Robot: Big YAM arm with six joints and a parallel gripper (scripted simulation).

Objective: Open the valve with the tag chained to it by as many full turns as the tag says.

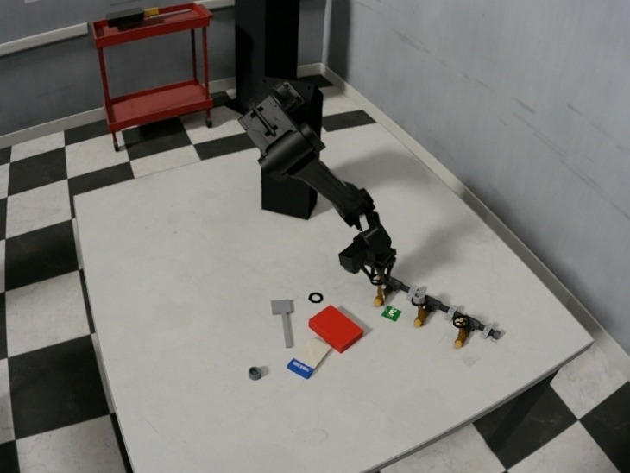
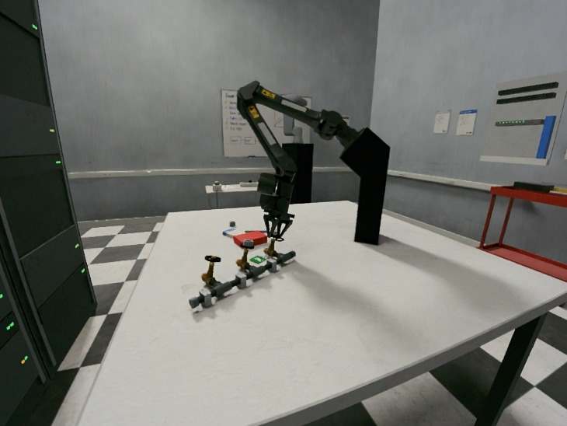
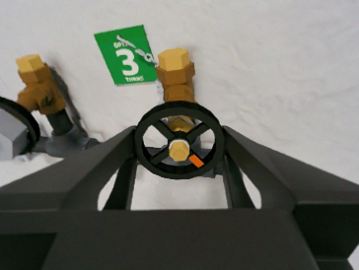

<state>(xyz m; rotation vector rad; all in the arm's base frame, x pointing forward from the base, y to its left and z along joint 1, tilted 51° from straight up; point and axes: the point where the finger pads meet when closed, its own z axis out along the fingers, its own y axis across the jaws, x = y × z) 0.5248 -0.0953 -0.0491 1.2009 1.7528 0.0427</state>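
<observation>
Right now my hand is 8 cm above the green tag, 7 cm short of it and 2 cm to the left of it. Also, from my hand: grey t-shaped tool (23 cm to the right, 13 cm behind, 8 cm below); card (28 cm to the right, 7 cm below, 1 cm ahead); red box (16 cm to the right, 7 cm below).
</observation>
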